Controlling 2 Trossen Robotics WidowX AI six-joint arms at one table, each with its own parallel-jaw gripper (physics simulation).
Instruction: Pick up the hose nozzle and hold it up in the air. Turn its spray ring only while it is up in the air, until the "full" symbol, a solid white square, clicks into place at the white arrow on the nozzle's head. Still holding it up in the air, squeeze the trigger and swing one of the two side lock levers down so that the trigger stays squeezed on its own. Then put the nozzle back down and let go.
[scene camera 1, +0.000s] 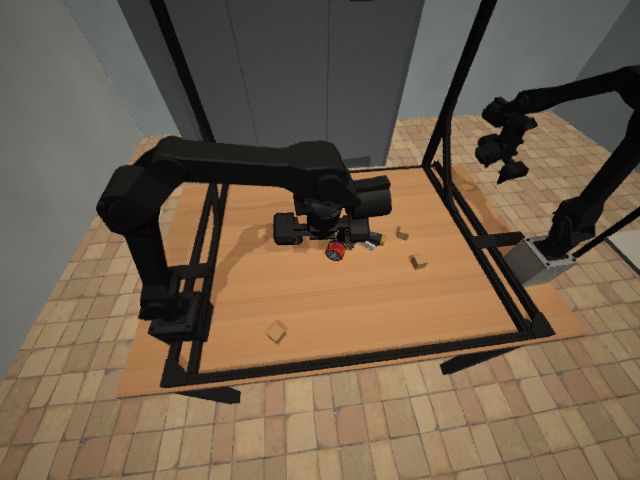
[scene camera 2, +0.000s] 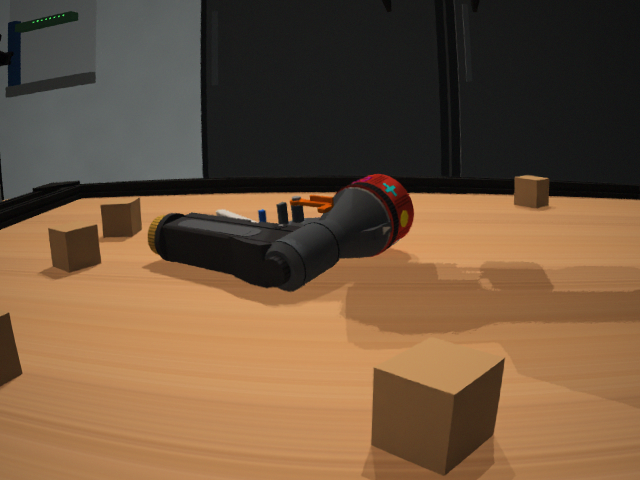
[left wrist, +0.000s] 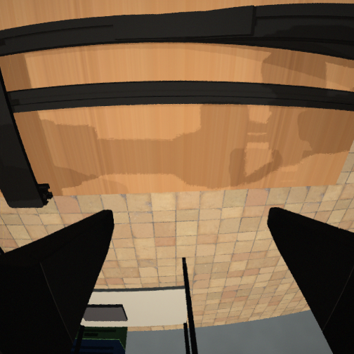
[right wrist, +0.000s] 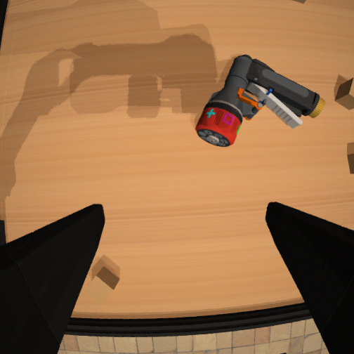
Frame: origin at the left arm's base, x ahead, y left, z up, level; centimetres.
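Seen in the pictures: left gripper, fingertip midpoint: (scene camera 1: 492, 175); right gripper, fingertip midpoint: (scene camera 1: 319, 239) (scene camera 2: 432, 9); left arm's base at its link origin: (scene camera 1: 550, 250); right arm's base at its link origin: (scene camera 1: 174, 311).
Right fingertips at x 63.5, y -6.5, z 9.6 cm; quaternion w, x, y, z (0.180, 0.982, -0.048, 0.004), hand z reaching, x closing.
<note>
Pixels of each thing's top centre, then the offset from my right fingertips to it. "spot": a spot on its surface instead. Level surfaces: height alone.
- hose nozzle at a spot on its surface: (scene camera 2: 217, 242) spot: dx -17.0, dy -15.9, dz -18.9 cm
- white arrow at its top centre: (scene camera 2: 387, 225) dx -5.2, dy -12.3, dz -18.6 cm
- pale trigger at its top centre: (scene camera 2: 248, 217) dx -15.6, dy -11.4, dz -18.0 cm
- orange lock lever at its top centre: (scene camera 2: 313, 201) dx -10.6, dy -11.4, dz -16.9 cm
- table at its surface level: dz -21.5 cm
The hose nozzle (scene camera 1: 369, 242) (scene camera 2: 217, 242) (right wrist: 285, 87) lies on its side on the table. Its red spray ring (scene camera 1: 334, 251) (scene camera 2: 403, 198) (right wrist: 218, 127) shows a cyan plus, a magenta square outline and a yellow disc; the disc is nearest the white arrow (scene camera 2: 385, 229). The solid white square does not show. The pale trigger (scene camera 2: 232, 214) (right wrist: 282, 109) stands away from the handle. An orange lock lever (scene camera 2: 312, 202) (right wrist: 249, 98) shows beside the head. My right gripper (scene camera 1: 323, 237) (right wrist: 186, 211) is open and empty above the table near the nozzle. My left gripper (left wrist: 191, 217) is open, raised beyond the table's right side.
Small wooden blocks lie around: one (scene camera 1: 276, 331) (right wrist: 107, 276) near the front, two (scene camera 1: 402, 234) (scene camera 1: 417, 261) right of the nozzle, one (scene camera 2: 439, 403) large in scene camera 2. A black frame (scene camera 1: 361, 357) edges the table (scene camera 1: 320, 304).
</note>
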